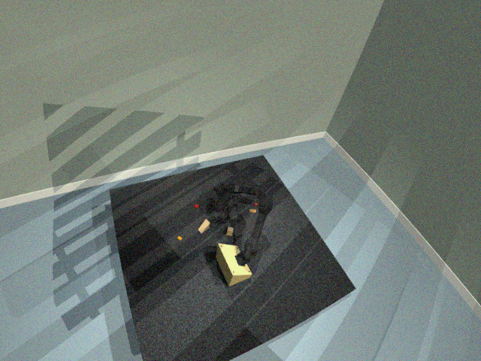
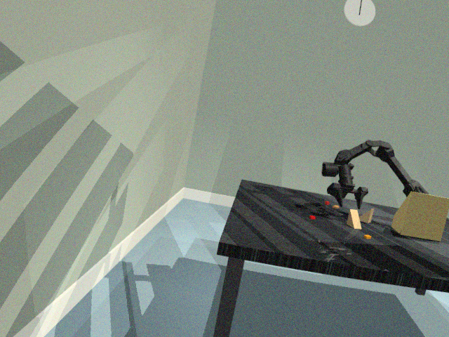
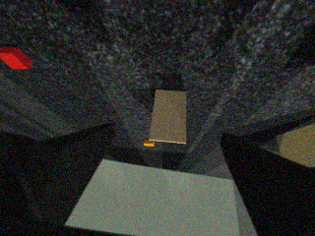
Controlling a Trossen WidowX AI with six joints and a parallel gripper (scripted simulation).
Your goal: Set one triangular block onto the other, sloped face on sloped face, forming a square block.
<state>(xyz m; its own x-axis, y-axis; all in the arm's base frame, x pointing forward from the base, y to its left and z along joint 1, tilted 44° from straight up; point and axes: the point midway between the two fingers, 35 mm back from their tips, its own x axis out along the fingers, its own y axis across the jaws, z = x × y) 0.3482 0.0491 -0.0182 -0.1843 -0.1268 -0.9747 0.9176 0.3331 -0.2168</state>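
Right now my gripper tip is 50 mm above the triangular block, 40 mm to the right of it and 20 mm past it. From my gripper tip the other things lie so: orange piece: 220 mm to the left, 60 mm below, 60 mm behind.
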